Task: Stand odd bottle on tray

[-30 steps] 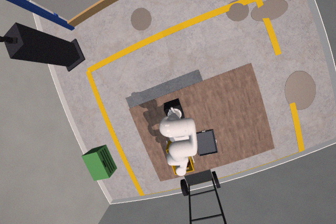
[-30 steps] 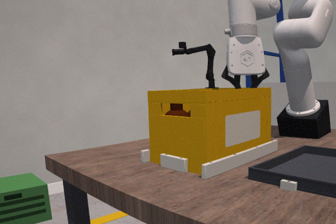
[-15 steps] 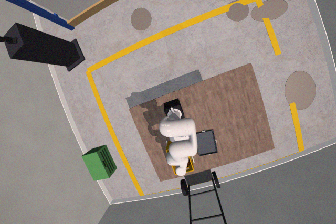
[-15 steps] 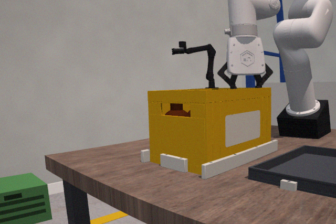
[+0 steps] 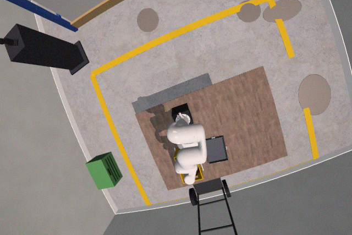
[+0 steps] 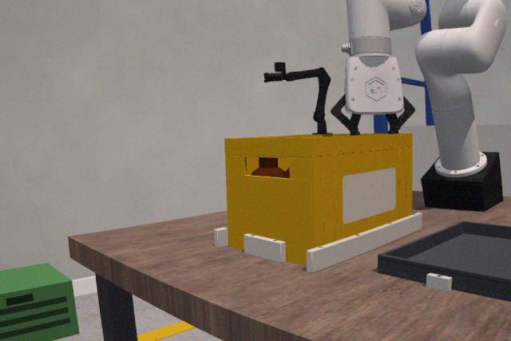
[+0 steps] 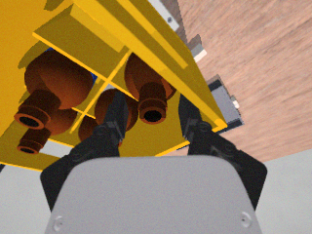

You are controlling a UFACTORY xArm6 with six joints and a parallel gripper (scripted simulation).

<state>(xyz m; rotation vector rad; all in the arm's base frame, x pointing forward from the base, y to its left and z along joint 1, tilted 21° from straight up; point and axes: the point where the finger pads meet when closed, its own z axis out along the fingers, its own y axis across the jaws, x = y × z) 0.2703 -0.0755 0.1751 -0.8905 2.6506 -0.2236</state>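
Now: hand 8 cm short of the yellow crate, 7 cm above it and 5 cm to the left of it. Also, from my hand: dark tray (22 cm to the left, 15 cm below, 11 cm ahead).
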